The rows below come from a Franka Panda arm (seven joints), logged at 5 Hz.
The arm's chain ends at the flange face. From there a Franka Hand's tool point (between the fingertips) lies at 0.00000 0.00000 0.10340 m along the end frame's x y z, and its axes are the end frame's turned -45 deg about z.
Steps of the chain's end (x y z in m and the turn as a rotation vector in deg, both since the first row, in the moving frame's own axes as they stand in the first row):
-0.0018 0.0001 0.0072 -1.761 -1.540 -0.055
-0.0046 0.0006 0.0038 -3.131 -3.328 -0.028
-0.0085 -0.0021 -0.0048 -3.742 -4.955 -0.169
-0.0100 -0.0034 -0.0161 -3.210 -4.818 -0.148
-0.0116 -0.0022 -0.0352 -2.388 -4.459 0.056
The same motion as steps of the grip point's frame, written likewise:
-0.0056 -0.0009 0.0071 -0.156 -2.334 -0.055
-0.0119 -0.0031 0.0035 0.139 -4.567 -0.028
-0.0156 -0.0090 -0.0054 0.858 -6.150 -0.169
-0.0149 -0.0115 -0.0166 1.137 -5.677 -0.148
-0.0154 -0.0124 -0.0356 1.464 -4.842 0.056

